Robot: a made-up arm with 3 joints. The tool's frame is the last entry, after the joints.
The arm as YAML. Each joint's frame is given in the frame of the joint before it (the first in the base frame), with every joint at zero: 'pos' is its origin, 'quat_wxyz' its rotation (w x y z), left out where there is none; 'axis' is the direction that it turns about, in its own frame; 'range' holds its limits. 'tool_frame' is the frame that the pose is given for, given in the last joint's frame.
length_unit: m
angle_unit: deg
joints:
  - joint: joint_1
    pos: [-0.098, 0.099, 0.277]
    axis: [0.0, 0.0, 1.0]
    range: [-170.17, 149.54]
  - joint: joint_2
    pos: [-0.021, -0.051, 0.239]
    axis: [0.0, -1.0, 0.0]
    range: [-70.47, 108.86]
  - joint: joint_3
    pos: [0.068, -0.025, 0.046]
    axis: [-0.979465, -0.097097, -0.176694]
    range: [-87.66, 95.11]
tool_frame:
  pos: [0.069, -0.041, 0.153]
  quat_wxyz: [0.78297, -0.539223, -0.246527, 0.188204]
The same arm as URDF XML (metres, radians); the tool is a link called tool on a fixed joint. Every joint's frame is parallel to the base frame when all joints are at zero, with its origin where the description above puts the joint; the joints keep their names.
<robot name="arm">
<joint name="joint_1" type="revolute"><parent link="base"/><child link="link1"/><origin xyz="-0.098 0.099 0.277"/><axis xyz="0 0 1"/><limit lower="-2.97" upper="2.61"/></joint>
<joint name="joint_2" type="revolute"><parent link="link1"/><child link="link2"/><origin xyz="-0.021 -0.051 0.239"/><axis xyz="0 -1 0"/><limit lower="-1.2299" upper="1.9"/></joint>
<joint name="joint_3" type="revolute"><parent link="link2"/><child link="link3"/><origin xyz="0.068 -0.025 0.046"/><axis xyz="-0.979465 -0.097097 -0.176694"/><limit lower="-1.53" upper="1.66"/></joint>
<joint name="tool_joint" type="fixed"><parent link="link3"/><child link="tool"/><origin xyz="0.069 -0.041 0.153" rpy="-1.264 -0.1841 0.6068"/></joint>
<link name="base"/>
<link name="link1"/>
<link name="link2"/>
<link name="link3"/>
<link name="tool"/>
</robot>

